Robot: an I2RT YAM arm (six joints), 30 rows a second.
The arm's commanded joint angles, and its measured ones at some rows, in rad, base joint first. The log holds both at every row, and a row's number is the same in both.
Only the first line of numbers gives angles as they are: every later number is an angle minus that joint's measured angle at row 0.
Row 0, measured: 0.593, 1.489, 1.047, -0.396, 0.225, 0.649
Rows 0 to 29, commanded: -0.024, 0.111, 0.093, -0.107, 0.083, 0.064; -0.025, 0.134, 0.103, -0.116, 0.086, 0.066; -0.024, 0.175, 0.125, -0.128, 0.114, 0.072; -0.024, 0.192, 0.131, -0.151, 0.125, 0.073; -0.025, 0.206, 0.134, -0.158, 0.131, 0.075; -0.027, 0.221, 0.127, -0.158, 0.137, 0.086; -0.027, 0.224, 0.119, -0.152, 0.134, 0.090; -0.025, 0.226, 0.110, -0.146, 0.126, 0.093; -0.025, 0.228, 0.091, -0.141, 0.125, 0.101; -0.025, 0.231, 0.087, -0.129, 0.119, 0.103; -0.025, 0.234, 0.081, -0.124, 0.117, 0.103; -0.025, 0.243, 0.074, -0.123, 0.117, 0.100; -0.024, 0.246, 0.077, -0.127, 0.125, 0.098; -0.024, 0.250, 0.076, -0.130, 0.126, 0.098; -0.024, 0.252, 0.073, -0.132, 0.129, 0.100; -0.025, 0.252, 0.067, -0.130, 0.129, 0.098; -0.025, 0.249, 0.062, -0.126, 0.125, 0.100; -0.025, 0.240, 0.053, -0.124, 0.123, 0.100; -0.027, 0.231, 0.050, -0.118, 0.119, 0.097; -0.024, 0.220, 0.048, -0.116, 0.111, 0.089; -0.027, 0.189, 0.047, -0.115, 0.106, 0.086; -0.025, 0.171, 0.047, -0.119, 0.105, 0.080; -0.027, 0.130, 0.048, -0.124, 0.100, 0.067; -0.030, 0.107, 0.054, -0.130, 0.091, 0.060; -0.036, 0.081, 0.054, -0.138, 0.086, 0.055; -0.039, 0.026, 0.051, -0.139, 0.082, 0.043; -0.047, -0.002, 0.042, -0.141, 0.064, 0.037; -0.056, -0.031, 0.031, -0.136, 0.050, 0.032; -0.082, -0.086, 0.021, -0.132, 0.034, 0.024; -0.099, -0.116, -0.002, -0.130, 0.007, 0.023
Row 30, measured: -0.040, 0.049, 0.035, -0.144, 0.048, 0.051
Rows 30 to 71, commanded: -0.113, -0.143, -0.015, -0.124, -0.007, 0.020; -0.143, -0.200, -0.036, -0.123, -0.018, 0.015; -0.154, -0.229, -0.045, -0.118, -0.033, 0.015; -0.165, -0.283, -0.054, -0.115, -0.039, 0.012; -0.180, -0.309, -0.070, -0.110, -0.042, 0.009; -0.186, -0.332, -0.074, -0.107, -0.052, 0.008; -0.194, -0.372, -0.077, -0.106, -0.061, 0.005; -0.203, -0.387, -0.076, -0.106, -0.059, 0.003; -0.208, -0.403, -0.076, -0.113, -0.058, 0.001; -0.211, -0.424, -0.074, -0.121, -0.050, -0.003; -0.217, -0.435, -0.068, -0.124, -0.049, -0.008; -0.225, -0.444, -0.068, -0.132, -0.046, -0.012; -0.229, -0.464, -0.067, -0.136, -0.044, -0.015; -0.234, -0.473, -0.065, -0.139, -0.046, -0.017; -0.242, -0.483, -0.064, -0.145, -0.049, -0.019; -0.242, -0.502, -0.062, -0.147, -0.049, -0.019; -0.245, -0.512, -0.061, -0.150, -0.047, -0.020; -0.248, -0.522, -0.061, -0.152, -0.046, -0.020; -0.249, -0.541, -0.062, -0.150, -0.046, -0.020; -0.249, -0.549, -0.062, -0.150, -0.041, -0.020; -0.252, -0.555, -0.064, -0.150, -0.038, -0.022; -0.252, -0.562, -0.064, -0.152, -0.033, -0.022; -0.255, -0.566, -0.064, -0.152, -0.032, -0.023; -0.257, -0.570, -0.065, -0.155, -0.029, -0.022; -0.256, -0.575, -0.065, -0.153, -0.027, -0.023; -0.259, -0.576, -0.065, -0.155, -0.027, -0.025; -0.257, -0.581, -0.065, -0.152, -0.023, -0.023; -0.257, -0.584, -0.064, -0.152, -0.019, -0.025; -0.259, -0.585, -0.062, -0.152, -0.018, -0.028; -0.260, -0.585, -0.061, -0.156, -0.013, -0.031; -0.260, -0.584, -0.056, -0.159, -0.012, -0.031; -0.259, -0.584, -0.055, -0.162, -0.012, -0.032; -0.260, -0.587, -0.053, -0.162, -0.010, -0.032; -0.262, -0.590, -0.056, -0.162, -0.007, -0.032; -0.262, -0.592, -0.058, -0.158, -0.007, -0.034; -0.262, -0.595, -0.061, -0.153, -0.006, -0.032; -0.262, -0.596, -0.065, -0.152, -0.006, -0.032; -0.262, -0.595, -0.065, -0.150, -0.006, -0.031; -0.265, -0.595, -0.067, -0.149, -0.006, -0.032; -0.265, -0.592, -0.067, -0.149, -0.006, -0.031; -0.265, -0.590, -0.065, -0.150, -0.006, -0.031; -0.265, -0.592, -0.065, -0.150, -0.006, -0.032
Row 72, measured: -0.256, -0.575, -0.071, -0.163, -0.029, -0.019
